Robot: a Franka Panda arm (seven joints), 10 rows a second.
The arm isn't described. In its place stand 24 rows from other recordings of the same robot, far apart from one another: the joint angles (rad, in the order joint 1, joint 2, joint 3, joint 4, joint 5, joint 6, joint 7), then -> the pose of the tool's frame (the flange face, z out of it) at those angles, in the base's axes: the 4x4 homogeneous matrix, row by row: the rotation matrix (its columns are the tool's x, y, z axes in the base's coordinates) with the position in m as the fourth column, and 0 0 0 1 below.
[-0.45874 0.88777 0.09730 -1.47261 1.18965 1.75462 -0.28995] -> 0.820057, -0.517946, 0.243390, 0.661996; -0.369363, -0.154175, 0.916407, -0.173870; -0.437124, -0.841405, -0.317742, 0.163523; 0, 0, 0, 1
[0.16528 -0.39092 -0.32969 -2.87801 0.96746 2.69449 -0.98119] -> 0.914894, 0.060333, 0.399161, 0.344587; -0.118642, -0.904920, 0.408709, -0.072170; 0.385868, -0.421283, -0.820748, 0.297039; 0, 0, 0, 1
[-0.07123 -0.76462 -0.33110 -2.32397 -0.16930 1.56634 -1.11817] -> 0.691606, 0.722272, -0.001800, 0.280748; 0.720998, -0.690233, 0.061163, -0.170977; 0.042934, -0.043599, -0.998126, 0.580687; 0, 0, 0, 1
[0.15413 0.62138 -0.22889 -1.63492 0.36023 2.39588 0.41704] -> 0.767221, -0.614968, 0.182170, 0.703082; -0.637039, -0.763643, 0.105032, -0.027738; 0.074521, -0.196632, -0.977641, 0.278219; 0, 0, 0, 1
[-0.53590 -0.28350 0.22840 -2.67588 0.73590 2.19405 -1.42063] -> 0.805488, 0.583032, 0.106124, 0.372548; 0.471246, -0.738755, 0.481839, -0.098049; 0.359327, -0.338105, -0.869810, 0.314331; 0, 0, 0, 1
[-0.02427 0.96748 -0.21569 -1.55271 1.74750 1.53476 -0.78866] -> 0.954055, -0.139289, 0.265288, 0.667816; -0.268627, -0.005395, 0.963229, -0.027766; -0.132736, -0.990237, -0.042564, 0.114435; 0, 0, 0, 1
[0.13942 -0.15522 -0.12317 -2.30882 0.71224 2.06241 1.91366] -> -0.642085, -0.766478, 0.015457, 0.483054; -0.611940, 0.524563, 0.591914, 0.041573; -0.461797, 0.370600, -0.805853, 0.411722; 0, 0, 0, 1
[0.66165 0.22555 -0.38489 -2.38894 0.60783 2.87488 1.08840] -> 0.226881, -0.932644, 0.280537, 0.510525; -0.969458, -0.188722, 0.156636, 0.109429; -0.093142, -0.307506, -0.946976, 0.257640; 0, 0, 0, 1
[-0.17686 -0.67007 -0.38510 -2.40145 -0.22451 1.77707 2.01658] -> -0.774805, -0.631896, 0.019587, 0.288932; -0.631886, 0.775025, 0.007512, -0.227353; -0.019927, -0.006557, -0.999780, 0.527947; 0, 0, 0, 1
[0.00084 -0.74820 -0.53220 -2.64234 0.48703 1.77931 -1.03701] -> 0.825654, 0.541563, 0.158133, 0.296517; 0.271901, -0.627557, 0.729550, -0.129043; 0.494334, -0.559359, -0.665396, 0.453624; 0, 0, 0, 1
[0.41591 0.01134 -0.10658 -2.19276 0.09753 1.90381 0.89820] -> 0.766544, -0.564148, -0.306833, 0.471303; -0.593428, -0.804883, -0.002657, 0.158057; -0.245466, 0.184120, -0.951760, 0.359349; 0, 0, 0, 1
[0.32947 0.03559 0.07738 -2.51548 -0.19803 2.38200 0.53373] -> 0.995105, 0.037023, -0.091631, 0.409310; 0.019614, -0.982718, -0.184065, 0.174470; -0.096862, 0.181367, -0.978634, 0.252698; 0, 0, 0, 1
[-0.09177 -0.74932 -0.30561 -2.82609 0.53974 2.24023 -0.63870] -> 0.926065, 0.088282, 0.366892, 0.312236; -0.110450, -0.866264, 0.487225, -0.104416; 0.360839, -0.491725, -0.792466, 0.412672; 0, 0, 0, 1
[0.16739 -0.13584 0.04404 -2.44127 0.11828 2.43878 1.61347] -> 0.088635, -0.989038, 0.118098, 0.469909; -0.992250, -0.077307, 0.097278, 0.101110; -0.087082, -0.125805, -0.988226, 0.366677; 0, 0, 0, 1
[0.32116 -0.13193 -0.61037 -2.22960 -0.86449 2.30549 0.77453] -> 0.822534, -0.544461, 0.164317, 0.500141; -0.368642, -0.730436, -0.574948, -0.171331; 0.433060, 0.412340, -0.801520, 0.441057; 0, 0, 0, 1
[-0.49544 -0.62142 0.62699 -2.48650 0.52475 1.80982 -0.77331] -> 0.810847, 0.575436, -0.106773, 0.371087; 0.585232, -0.795470, 0.157261, 0.099451; 0.005559, -0.190002, -0.981768, 0.446864; 0, 0, 0, 1
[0.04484 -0.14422 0.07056 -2.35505 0.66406 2.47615 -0.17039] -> 0.948269, -0.116049, 0.295496, 0.502907; -0.235171, -0.882045, 0.408279, 0.056782; 0.213260, -0.456651, -0.863707, 0.413531; 0, 0, 0, 1
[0.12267 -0.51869 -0.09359 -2.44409 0.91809 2.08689 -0.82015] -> 0.823064, 0.510904, 0.248078, 0.413299; 0.186168, -0.655358, 0.732016, 0.047920; 0.536570, -0.556312, -0.634516, 0.520035; 0, 0, 0, 1
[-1.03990 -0.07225 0.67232 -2.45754 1.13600 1.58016 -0.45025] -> 0.897631, -0.439119, 0.037864, 0.418485; -0.177905, -0.282383, 0.942661, -0.058797; -0.403248, -0.852898, -0.331597, 0.325226; 0, 0, 0, 1
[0.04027 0.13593 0.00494 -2.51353 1.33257 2.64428 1.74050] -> -0.908166, -0.297222, 0.294776, 0.449145; -0.129217, 0.868835, 0.477942, -0.005202; -0.398167, 0.395961, -0.827453, 0.218494; 0, 0, 0, 1
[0.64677 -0.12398 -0.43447 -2.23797 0.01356 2.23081 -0.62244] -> 0.671477, 0.735604, 0.089478, 0.504210; 0.730909, -0.677348, 0.083496, 0.105644; 0.122028, 0.009335, -0.992483, 0.426930; 0, 0, 0, 1
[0.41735 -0.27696 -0.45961 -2.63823 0.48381 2.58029 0.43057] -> 0.666325, -0.704416, 0.244559, 0.429550; -0.737769, -0.575214, 0.353307, -0.021290; -0.108202, -0.415845, -0.902976, 0.345007; 0, 0, 0, 1
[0.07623 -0.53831 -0.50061 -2.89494 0.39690 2.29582 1.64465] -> -0.623101, -0.773676, 0.114760, 0.304573; -0.632679, 0.584841, 0.507621, -0.099425; -0.459851, 0.243693, -0.853904, 0.307380; 0, 0, 0, 1
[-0.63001 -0.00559 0.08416 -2.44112 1.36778 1.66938 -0.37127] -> 0.748608, -0.504618, 0.430054, 0.426919; -0.474490, 0.045283, 0.879095, -0.147221; -0.463082, -0.862154, -0.205537, 0.323291; 0, 0, 0, 1
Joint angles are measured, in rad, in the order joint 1, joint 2, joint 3, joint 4, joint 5, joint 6, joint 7. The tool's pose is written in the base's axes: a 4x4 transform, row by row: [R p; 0 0 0 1], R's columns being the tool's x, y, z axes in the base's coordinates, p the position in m. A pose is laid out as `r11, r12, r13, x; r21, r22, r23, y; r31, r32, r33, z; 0, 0, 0, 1`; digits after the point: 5 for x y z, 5 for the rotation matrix.
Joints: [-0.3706, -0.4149, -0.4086, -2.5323, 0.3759, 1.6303, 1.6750]
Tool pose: -0.80403, -0.59459, -0.00076, 0.27750; -0.44119, 0.59574, 0.67115, -0.21875; -0.39861, 0.53996, -0.74132, 0.39112; 0, 0, 0, 1
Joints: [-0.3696, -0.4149, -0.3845, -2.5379, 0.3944, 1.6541, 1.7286]
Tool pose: -0.82837, -0.56013, 0.00731, 0.28487; -0.41506, 0.62248, 0.66351, -0.21232; -0.37620, 0.54660, -0.74813, 0.39106; 0, 0, 0, 1
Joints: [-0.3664, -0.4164, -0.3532, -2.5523, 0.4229, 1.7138, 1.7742]
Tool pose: -0.84575, -0.53235, 0.03618, 0.29554; -0.38808, 0.66025, 0.64301, -0.20479; -0.36619, 0.52979, -0.76500, 0.38930; 0, 0, 0, 1
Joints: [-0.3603, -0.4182, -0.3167, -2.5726, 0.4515, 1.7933, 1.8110]
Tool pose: -0.85637, -0.51157, 0.07020, 0.30736; -0.36792, 0.69990, 0.61218, -0.19580; -0.36230, 0.49843, -0.78759, 0.38598; 0, 0, 0, 1
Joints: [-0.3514, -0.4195, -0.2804, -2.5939, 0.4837, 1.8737, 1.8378]
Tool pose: -0.86129, -0.49707, 0.10530, 0.31872; -0.35168, 0.73277, 0.58255, -0.18563; -0.36673, 0.46472, -0.80594, 0.38238; 0, 0, 0, 1
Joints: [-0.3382, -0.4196, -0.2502, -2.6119, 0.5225, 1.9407, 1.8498]
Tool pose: -0.85939, -0.49223, 0.13838, 0.32884; -0.34004, 0.75231, 0.56426, -0.17477; -0.38185, 0.43787, -0.81392, 0.37940; 0, 0, 0, 1
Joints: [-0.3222, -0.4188, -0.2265, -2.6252, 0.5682, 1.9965, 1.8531]
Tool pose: -0.85400, -0.49074, 0.17277, 0.33800; -0.32691, 0.76451, 0.55557, -0.16439; -0.40473, 0.41798, -0.81332, 0.37766; 0, 0, 0, 1
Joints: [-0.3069, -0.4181, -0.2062, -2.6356, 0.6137, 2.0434, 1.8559]
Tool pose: -0.84913, -0.48691, 0.20470, 0.34576; -0.31118, 0.77432, 0.55100, -0.15487; -0.42679, 0.40417, -0.80901, 0.37667; 0, 0, 0, 1
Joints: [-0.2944, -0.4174, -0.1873, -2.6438, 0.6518, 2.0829, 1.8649]
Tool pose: -0.84792, -0.47748, 0.23029, 0.35204; -0.29355, 0.78465, 0.54603, -0.14652; -0.44142, 0.39539, -0.80549, 0.37598; 0, 0, 0, 1
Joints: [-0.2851, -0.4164, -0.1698, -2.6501, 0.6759, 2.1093, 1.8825]
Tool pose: -0.85180, -0.46468, 0.24188, 0.35648; -0.27858, 0.79282, 0.54207, -0.13888; -0.44366, 0.39435, -0.80477, 0.37495; 0, 0, 0, 1
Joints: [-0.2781, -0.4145, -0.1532, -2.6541, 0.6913, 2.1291, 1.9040]
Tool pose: -0.85786, -0.45086, 0.24658, 0.36019; -0.26600, 0.80015, 0.53759, -0.13211; -0.43968, 0.39559, -0.80635, 0.37399; 0, 0, 0, 1
